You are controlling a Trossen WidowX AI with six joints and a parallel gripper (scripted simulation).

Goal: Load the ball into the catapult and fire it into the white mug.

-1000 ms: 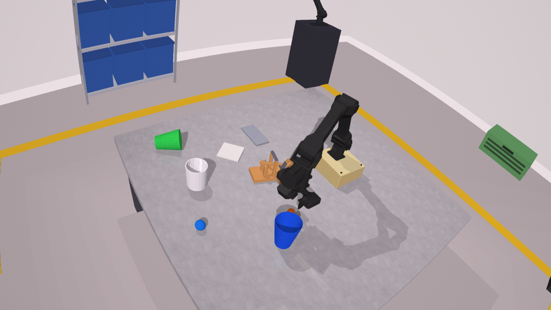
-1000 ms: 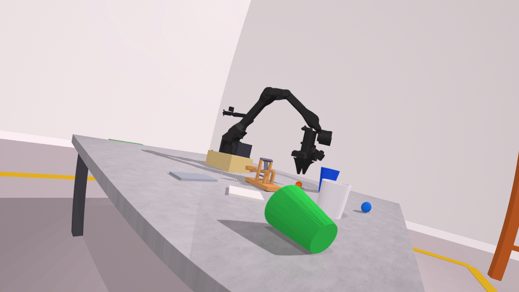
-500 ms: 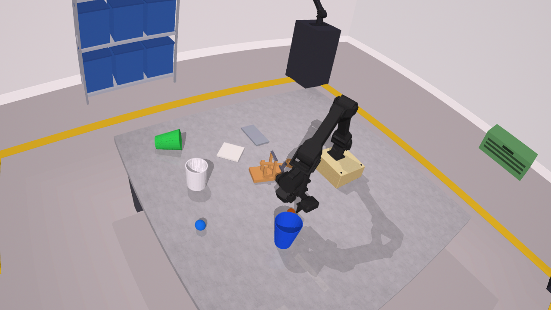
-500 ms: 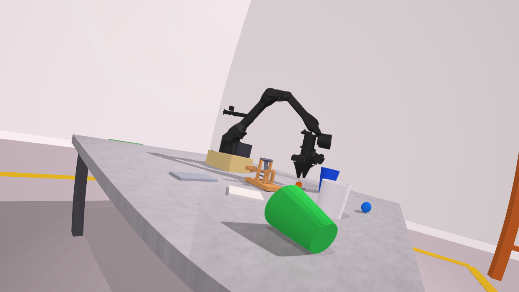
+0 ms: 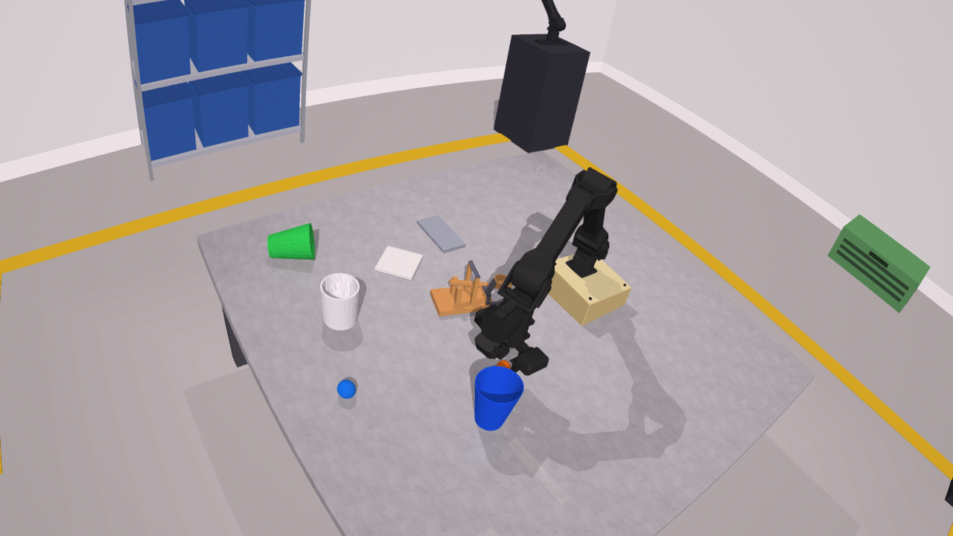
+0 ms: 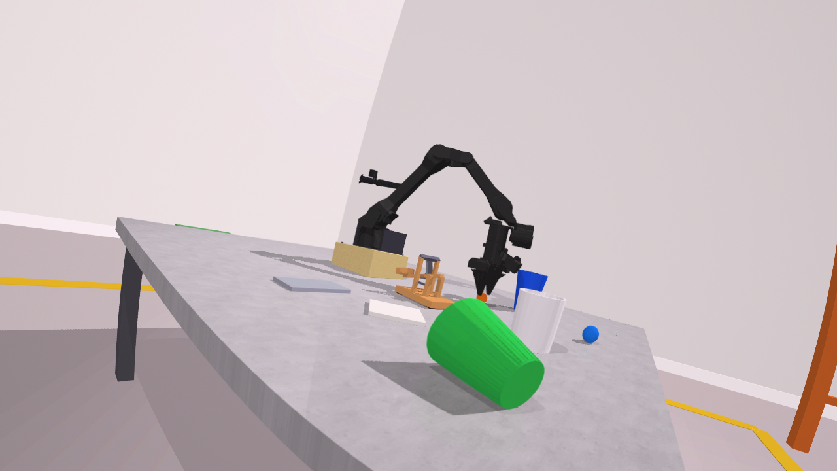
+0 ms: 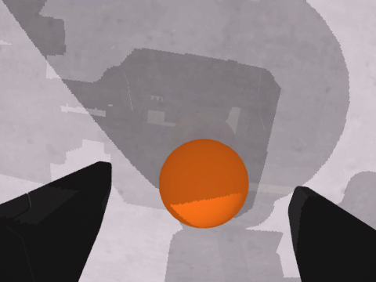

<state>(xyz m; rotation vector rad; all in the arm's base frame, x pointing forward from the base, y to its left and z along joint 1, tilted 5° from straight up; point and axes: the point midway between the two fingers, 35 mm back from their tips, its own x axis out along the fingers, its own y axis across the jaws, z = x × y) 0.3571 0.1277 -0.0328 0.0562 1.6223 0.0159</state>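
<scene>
My gripper tip is now 10 mm above the orange ball. Round my gripper tip: wooden catapult 90 mm behind, 200 mm to the right, 30 mm above; then blue ball 330 mm ahead, 110 mm to the right, 10 mm below; then blue cup 100 mm ahead, 90 mm to the left, 10 mm above.
</scene>
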